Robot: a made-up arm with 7 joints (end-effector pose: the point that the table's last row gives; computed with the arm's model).
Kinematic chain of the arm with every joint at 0, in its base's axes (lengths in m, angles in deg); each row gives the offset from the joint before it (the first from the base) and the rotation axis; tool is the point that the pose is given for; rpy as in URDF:
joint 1: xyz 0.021 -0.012 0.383 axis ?
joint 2: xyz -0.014 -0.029 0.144 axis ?
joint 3: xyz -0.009 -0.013 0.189 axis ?
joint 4: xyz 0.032 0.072 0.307 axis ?
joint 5: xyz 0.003 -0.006 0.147 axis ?
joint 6: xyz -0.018 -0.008 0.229 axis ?
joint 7: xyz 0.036 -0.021 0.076 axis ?
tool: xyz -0.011 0 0.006 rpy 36.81 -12.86 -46.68
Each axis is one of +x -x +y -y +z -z.
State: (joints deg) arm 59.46 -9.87 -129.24 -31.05 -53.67 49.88 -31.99
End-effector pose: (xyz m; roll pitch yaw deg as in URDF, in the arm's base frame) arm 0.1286 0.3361 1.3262 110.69 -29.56 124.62
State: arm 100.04 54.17 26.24 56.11 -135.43 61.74 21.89
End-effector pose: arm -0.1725 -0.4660 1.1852 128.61 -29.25 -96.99
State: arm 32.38 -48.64 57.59 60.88 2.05 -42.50 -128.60
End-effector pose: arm 0.3419 0.5873 0.8228 13.69 9.70 178.72
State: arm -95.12 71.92 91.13 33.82 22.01 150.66 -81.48
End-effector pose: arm 0.2086 0.7540 0.7478 -162.51 -19.26 165.35
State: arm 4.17 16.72 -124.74 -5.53 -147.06 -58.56 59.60
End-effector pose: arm -0.1661 -0.0416 1.3970 -0.06 42.03 -8.34
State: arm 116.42 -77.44 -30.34 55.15 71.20 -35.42 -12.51
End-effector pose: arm -0.1745 0.7384 0.2926 -168.66 50.17 -84.67
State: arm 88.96 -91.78 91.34 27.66 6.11 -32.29 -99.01
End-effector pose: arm -0.1933 0.8305 0.5636 33.30 -27.02 -167.22
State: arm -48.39 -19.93 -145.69 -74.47 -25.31 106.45 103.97
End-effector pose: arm 0.4051 -0.2968 0.8861 -61.38 -28.59 -4.21
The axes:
joint 1: +z
joint 2: -y
joint 3: +z
joint 4: +y
joint 5: +z
joint 6: -y
joint 7: +x

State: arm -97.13 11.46 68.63 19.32 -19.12 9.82 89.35
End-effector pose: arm 0.1704 0.1500 1.4428 93.80 39.35 -79.90
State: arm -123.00 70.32 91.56 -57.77 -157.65 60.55 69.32
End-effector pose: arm 0.1560 0.8410 0.6696 -168.32 17.31 -175.60
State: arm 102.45 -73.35 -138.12 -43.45 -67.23 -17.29 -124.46
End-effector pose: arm -0.2720 0.7654 0.5506 109.15 -57.63 109.61
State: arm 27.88 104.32 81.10 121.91 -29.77 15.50 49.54
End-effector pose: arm -0.4160 0.2048 0.4729 57.06 -60.67 -66.36
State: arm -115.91 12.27 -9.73 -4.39 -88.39 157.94 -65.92
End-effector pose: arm 0.1870 0.1136 1.3146 127.20 24.49 -36.44
